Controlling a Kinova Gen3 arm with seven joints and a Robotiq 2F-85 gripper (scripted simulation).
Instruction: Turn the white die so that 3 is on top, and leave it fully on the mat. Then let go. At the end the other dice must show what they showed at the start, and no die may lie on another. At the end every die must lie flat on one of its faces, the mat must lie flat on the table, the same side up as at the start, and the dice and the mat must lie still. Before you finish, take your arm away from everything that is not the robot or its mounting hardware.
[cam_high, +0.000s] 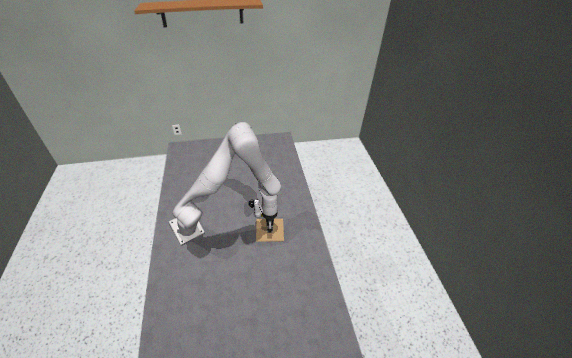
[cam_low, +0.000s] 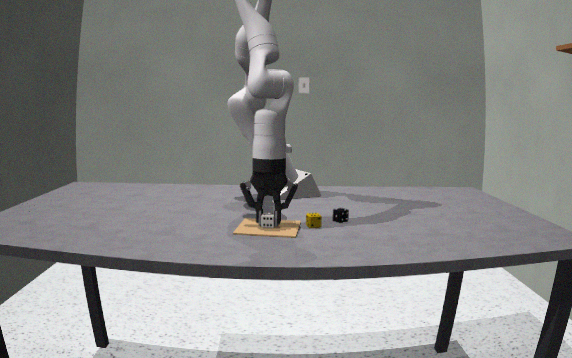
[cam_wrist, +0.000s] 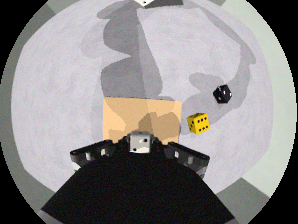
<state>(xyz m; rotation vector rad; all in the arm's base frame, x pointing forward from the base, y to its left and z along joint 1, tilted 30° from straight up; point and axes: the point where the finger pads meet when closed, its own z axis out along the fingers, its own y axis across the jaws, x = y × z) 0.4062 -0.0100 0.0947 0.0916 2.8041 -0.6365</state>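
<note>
The white die is 10 mm below my hand. The rest, counted from my hand: tan mat 20 mm below; then yellow die 20 mm behind, 110 mm to the left, 10 mm below; then black die 70 mm behind, 180 mm to the left, 10 mm below.
</note>
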